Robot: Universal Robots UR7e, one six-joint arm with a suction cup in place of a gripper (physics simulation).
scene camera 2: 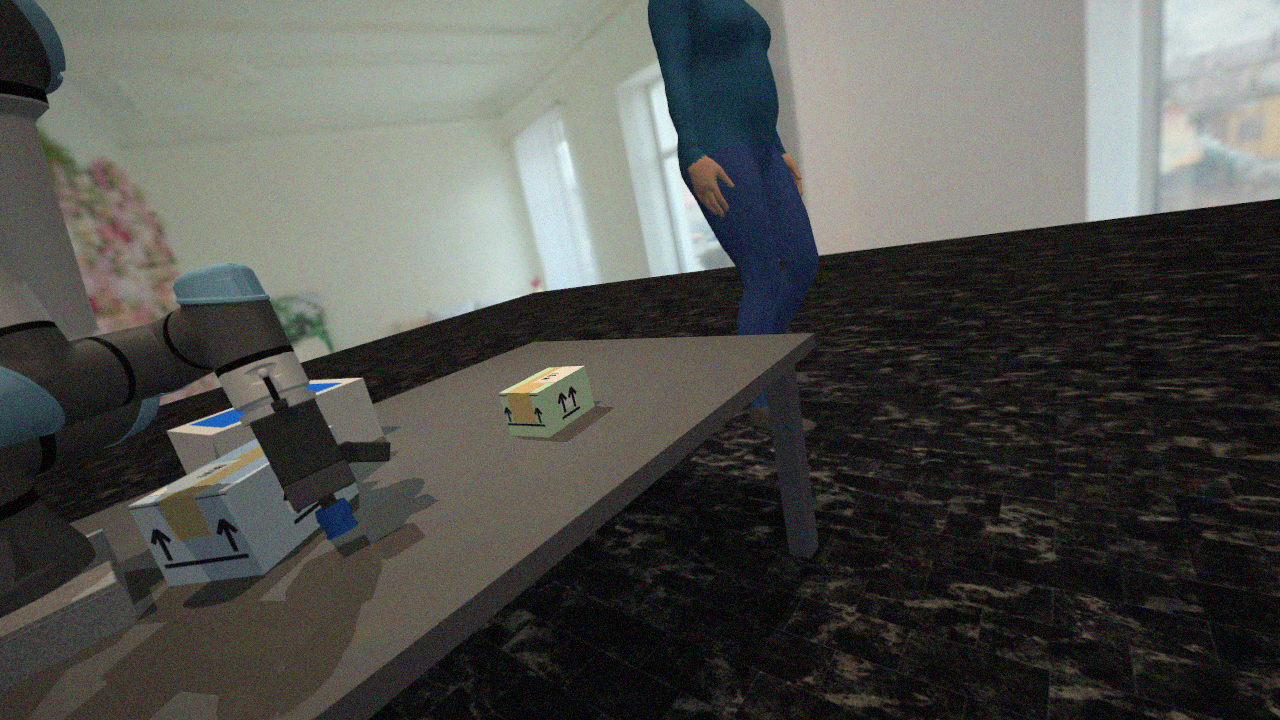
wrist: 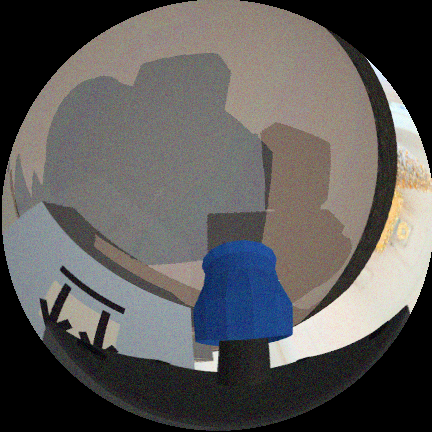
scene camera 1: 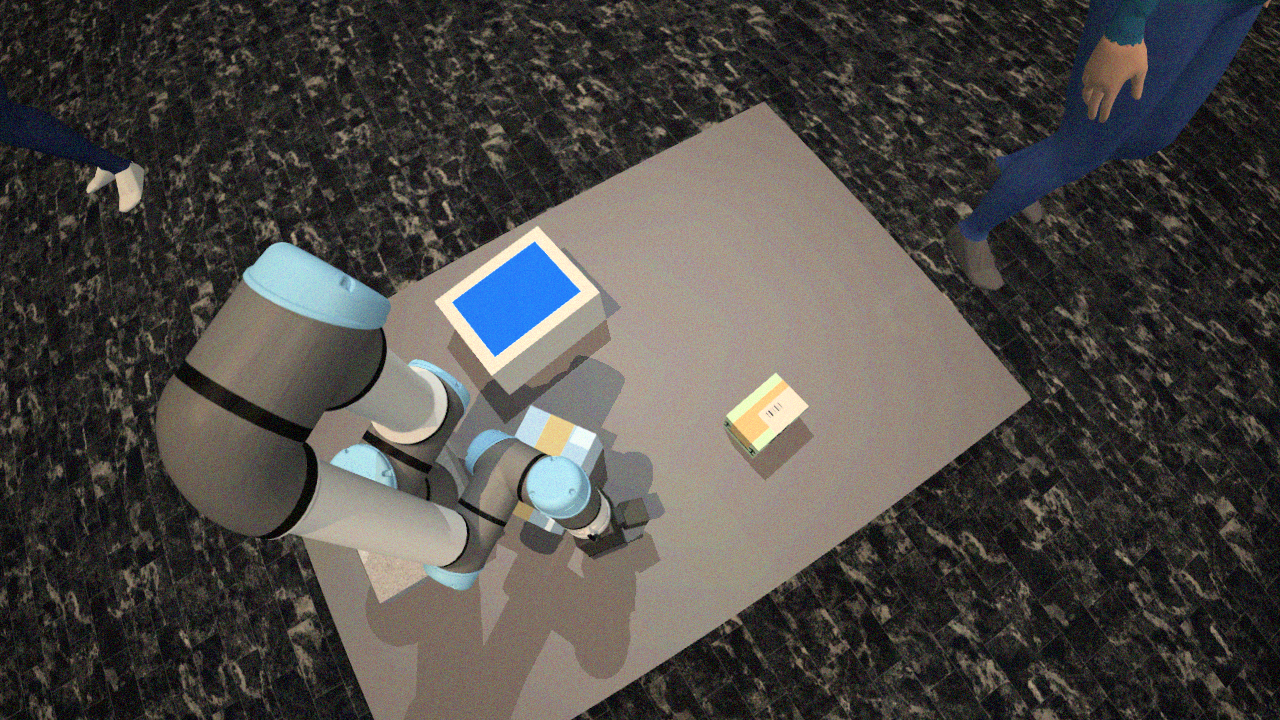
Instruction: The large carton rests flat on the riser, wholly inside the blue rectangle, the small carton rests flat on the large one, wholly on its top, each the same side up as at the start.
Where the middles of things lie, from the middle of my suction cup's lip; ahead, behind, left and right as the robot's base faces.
Labels:
Right now my suction cup is 140 mm to the right of the large pale blue carton [scene camera 2: 230,518], 70 mm past it and 20 mm below it. From my suction cup the other things lie so: riser with blue rectangle [scene camera 1: 524,308] 460 mm to the left, 30 mm above, 20 mm behind.

